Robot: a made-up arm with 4 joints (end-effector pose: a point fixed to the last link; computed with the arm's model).
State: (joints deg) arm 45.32 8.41 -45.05 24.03
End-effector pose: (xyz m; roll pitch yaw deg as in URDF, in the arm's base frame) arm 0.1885 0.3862 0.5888 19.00 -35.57 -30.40
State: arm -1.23 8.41 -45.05 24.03
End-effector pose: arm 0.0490 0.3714 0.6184 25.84 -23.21 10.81
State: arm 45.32 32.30 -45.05 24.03
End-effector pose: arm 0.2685 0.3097 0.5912 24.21 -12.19 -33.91
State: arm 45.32 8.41 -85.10 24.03
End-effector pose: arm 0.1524 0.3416 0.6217 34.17 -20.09 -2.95
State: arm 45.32 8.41 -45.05 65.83
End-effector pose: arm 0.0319 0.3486 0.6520 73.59 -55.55 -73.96
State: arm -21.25 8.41 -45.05 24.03
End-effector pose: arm 0.0028 0.3326 0.6369 31.14 -19.75 27.97
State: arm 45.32 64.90 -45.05 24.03
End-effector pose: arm 0.3624 0.2145 0.5231 29.31 19.97 -35.41
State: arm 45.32 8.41 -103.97 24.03
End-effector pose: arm 0.1485 0.3124 0.6332 43.17 -15.44 10.47
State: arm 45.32 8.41 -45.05 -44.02
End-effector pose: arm 0.2477 0.4145 0.3256 -20.93 20.84 -19.88
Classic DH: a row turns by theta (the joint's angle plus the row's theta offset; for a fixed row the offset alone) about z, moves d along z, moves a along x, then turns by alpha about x. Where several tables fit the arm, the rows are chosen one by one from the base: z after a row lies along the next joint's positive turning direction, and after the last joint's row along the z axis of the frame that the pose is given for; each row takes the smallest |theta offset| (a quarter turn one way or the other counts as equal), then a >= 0, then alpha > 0; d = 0 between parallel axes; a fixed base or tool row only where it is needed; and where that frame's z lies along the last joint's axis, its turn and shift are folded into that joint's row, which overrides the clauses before.
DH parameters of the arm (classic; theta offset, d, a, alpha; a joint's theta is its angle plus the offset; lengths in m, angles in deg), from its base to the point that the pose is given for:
base (fixed): -35.61 -0.1825 -0.0103 162.41
joint 1: -36.92 -0.5517 -0.0363 104.22
joint 2: 2.25 0.0684 -0.0061 -117.01
joint 3: -13.54 -0.031 -0.0718 -76.92
joint 4: 45.4 -0.1458 0.24 -100.18
tool (fixed): -31.6 0.0351 0 0

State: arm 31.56 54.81 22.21 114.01
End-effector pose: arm 0.0931 0.4835 0.5870 133.83 -68.47 -160.85
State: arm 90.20 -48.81 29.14 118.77
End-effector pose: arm 0.4014 0.3152 0.1123 -167.38 50.64 111.75
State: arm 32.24 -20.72 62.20 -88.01
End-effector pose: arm 0.2791 0.0931 0.3359 -8.76 4.64 -108.65
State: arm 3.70 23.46 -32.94 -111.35
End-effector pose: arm -0.1395 0.3188 0.2467 -152.34 71.49 -95.53
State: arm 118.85 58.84 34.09 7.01
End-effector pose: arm 0.2428 -0.1010 0.4808 -10.82 -25.25 -148.57
